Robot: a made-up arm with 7 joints. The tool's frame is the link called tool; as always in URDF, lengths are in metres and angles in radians. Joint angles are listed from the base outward. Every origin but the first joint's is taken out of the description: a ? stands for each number. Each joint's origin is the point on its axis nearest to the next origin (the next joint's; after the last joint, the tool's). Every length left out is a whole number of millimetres.
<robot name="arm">
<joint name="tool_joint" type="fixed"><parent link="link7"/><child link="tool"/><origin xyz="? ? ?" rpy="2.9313 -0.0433 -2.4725"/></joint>
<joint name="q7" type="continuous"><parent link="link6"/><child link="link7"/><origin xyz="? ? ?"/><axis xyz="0 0 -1"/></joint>
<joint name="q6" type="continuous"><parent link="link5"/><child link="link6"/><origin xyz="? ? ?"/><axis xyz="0 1 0"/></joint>
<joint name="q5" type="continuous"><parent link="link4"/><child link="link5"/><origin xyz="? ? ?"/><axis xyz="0 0 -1"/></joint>
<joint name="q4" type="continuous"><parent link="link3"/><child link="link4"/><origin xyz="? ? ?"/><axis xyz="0 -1 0"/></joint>
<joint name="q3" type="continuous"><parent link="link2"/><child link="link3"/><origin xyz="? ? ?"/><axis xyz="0 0 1"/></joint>
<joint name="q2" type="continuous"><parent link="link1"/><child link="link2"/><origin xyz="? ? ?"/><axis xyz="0 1 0"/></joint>
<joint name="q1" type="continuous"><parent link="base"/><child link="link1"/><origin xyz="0.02 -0.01 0.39"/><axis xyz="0 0 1"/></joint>
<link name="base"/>
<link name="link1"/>
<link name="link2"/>
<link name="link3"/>
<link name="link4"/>
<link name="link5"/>
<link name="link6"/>
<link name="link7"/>
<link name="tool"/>
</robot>
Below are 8 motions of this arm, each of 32 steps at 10 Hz.
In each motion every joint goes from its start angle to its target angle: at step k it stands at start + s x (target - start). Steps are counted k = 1, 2, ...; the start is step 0. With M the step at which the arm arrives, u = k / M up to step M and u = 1 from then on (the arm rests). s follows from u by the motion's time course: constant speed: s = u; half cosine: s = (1 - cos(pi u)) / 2; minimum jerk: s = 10 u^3 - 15 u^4 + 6 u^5.
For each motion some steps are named. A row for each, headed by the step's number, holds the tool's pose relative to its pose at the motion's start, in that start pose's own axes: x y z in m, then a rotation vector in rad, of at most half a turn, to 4 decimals.
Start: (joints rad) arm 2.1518 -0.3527 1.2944 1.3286 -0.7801 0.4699 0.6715
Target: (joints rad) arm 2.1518 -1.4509 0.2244 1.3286 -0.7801 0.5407 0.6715
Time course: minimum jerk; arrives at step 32
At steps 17, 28, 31, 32:
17: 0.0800 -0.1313 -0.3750 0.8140 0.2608 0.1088
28: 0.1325 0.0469 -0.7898 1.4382 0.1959 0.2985
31: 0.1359 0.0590 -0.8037 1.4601 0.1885 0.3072
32: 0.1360 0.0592 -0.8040 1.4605 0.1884 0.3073

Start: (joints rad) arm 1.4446 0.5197 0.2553 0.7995 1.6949 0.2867 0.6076
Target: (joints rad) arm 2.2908 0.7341 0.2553 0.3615 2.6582 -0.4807 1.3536
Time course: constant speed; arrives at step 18
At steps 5, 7, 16, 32:
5: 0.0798 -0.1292 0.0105 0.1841 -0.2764 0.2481
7: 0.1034 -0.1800 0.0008 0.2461 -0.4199 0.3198
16: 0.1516 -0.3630 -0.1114 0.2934 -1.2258 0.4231
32: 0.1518 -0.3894 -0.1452 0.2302 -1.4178 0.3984

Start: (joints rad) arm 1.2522 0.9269 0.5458 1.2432 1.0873 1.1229 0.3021
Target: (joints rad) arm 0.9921 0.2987 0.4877 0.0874 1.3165 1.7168 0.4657
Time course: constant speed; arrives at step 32
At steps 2, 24, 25, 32:
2: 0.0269 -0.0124 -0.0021 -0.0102 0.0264 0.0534
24: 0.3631 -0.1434 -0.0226 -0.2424 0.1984 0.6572
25: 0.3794 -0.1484 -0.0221 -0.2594 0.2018 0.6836
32: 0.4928 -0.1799 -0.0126 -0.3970 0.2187 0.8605

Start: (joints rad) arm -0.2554 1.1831 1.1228 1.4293 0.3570 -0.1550 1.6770
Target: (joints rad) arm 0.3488 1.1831 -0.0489 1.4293 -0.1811 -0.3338 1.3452
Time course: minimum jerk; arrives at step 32
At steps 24, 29, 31, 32:
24: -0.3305 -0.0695 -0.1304 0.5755 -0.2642 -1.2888
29: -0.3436 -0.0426 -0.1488 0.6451 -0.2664 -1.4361
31: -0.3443 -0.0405 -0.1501 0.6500 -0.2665 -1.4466
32: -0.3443 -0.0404 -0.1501 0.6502 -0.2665 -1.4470

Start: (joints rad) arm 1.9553 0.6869 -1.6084 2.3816 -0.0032 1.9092 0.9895
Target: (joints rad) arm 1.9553 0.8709 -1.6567 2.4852 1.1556 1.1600 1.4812
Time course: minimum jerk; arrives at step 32
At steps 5, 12, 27, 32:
5: 0.0005 0.0083 0.0001 -0.0340 -0.0153 -0.0025
12: 0.0094 0.0775 -0.0038 -0.3294 -0.1177 -0.0009
27: 0.0706 0.2542 -0.0484 -1.2346 -0.1172 0.2109
32: 0.0740 0.2605 -0.0509 -1.2726 -0.1061 0.2267

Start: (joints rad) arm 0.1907 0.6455 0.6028 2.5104 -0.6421 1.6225 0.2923
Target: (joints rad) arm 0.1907 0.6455 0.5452 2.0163 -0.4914 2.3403 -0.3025
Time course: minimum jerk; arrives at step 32
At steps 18, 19, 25, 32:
18: 0.0139 0.0754 0.1913 -0.3778 0.6906 -0.3976
19: 0.0193 0.0830 0.2064 -0.4216 0.7486 -0.4313
25: 0.0506 0.1183 0.2687 -0.6438 1.0021 -0.5747
32: 0.0613 0.1285 0.2843 -0.7144 1.0711 -0.6121

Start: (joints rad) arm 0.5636 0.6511 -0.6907 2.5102 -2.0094 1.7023 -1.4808
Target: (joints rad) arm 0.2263 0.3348 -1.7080 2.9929 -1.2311 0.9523 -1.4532
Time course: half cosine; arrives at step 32
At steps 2, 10, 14, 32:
2: -0.0003 -0.0008 0.0082 -0.0039 -0.0023 0.0006
10: -0.0047 0.0084 0.1824 -0.0869 -0.0366 0.0355
14: -0.0025 0.0505 0.3106 -0.1524 -0.0345 0.0894
32: 0.0540 0.2943 0.5280 -0.2995 0.2362 0.2813

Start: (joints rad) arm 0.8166 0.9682 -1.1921 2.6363 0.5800 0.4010 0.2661
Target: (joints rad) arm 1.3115 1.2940 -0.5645 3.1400 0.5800 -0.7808 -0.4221
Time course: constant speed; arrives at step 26
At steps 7, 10, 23, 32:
7: -0.1154 0.2023 -0.0332 -0.1087 -0.4395 -0.1941
10: -0.1517 0.2793 -0.0688 -0.1229 -0.6297 -0.2326
23: -0.2065 0.5167 -0.2845 0.0359 -1.3153 -0.0710
32: -0.1980 0.5519 -0.3343 0.1147 -1.4095 0.0340

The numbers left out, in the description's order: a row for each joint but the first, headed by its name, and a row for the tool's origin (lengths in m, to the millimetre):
tool: 0.02 -0.02 0
q7: 0.07 0 -0.1
q6: -0.01 -0.04 0
q5: 0.1 0 -0.5
q4: 0.1 -0.05 0
q3: 0 0 0.39
q2: 0.01 0.01 0

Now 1 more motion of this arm.
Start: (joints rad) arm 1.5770 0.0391 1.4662 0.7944 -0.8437 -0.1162 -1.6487
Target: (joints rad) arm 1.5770 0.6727 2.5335 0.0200 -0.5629 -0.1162 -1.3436
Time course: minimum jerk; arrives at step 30
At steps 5, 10, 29, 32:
5: -0.0165 -0.0218 0.0002 0.0420 -0.0318 0.0109
10: -0.0946 -0.1232 -0.0229 0.2376 -0.1851 0.0461
29: -0.3822 -0.2856 -0.3506 0.8334 -0.6551 -0.1666
32: -0.3823 -0.2855 -0.3507 0.8335 -0.6551 -0.1668

